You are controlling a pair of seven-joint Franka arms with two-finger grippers.
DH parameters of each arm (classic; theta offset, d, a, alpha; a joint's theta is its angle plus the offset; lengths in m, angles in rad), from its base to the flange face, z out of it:
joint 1: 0 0.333 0 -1.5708
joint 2: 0 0 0 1.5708
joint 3: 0 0.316 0.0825 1.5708
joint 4: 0 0 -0.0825 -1.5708
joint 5: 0 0.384 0 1.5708
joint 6: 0 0 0.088 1.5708
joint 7: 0 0.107 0 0
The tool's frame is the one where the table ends.
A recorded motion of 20 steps. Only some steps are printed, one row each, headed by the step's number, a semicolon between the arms.
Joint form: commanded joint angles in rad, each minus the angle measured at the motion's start. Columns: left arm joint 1, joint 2, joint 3, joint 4, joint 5, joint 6, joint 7; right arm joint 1, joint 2, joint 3, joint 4, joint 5, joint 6, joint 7.
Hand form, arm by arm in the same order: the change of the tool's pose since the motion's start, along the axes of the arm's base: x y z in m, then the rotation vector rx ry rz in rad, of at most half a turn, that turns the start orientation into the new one. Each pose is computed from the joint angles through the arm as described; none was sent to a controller.
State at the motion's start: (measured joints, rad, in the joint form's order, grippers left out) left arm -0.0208 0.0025 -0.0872 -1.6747 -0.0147 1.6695 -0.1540; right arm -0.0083 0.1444 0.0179 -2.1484 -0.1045 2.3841 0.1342
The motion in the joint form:
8: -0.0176 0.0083 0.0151 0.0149 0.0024 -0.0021 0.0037; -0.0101 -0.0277 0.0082 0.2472 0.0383 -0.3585 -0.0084
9: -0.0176 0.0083 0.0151 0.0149 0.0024 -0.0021 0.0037; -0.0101 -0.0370 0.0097 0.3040 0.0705 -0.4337 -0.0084
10: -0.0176 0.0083 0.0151 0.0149 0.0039 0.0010 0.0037; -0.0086 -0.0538 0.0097 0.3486 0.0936 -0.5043 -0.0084
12: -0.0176 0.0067 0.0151 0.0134 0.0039 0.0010 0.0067; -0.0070 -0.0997 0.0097 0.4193 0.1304 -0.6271 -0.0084
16: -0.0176 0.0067 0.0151 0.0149 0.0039 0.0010 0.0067; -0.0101 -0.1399 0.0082 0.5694 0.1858 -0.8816 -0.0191
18: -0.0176 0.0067 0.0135 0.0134 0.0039 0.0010 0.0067; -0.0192 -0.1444 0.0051 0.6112 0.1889 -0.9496 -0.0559
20: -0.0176 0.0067 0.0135 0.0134 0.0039 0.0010 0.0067; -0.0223 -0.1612 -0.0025 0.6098 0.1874 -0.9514 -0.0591
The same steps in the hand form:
8: 0.0027 -0.0013 0.0023 0.0013 -0.0047 -0.0065; 0.0223 -0.0040 0.0959 0.0140 0.0831 -0.0394
9: 0.0027 -0.0013 0.0023 0.0013 -0.0047 -0.0065; 0.0237 -0.0016 0.1216 0.0422 0.0929 -0.0532
10: 0.0030 -0.0012 0.0025 0.0025 -0.0080 -0.0066; 0.0208 0.0007 0.1465 0.0629 0.1027 -0.0603
12: 0.0025 -0.0012 0.0027 0.0025 -0.0081 -0.0096; 0.0082 0.0048 0.1965 0.0974 0.1102 -0.0656
16: 0.0026 -0.0012 0.0034 0.0024 -0.0096 -0.0096; -0.0193 0.0090 0.2694 0.1494 0.1765 -0.0520
18: 0.0024 -0.0021 0.0027 0.0025 -0.0081 -0.0112; -0.0271 0.0032 0.2858 0.1525 0.1973 -0.0230
20: 0.0024 -0.0021 0.0027 0.0025 -0.0081 -0.0112; -0.0324 -0.0026 0.2941 0.1518 0.1829 -0.0295

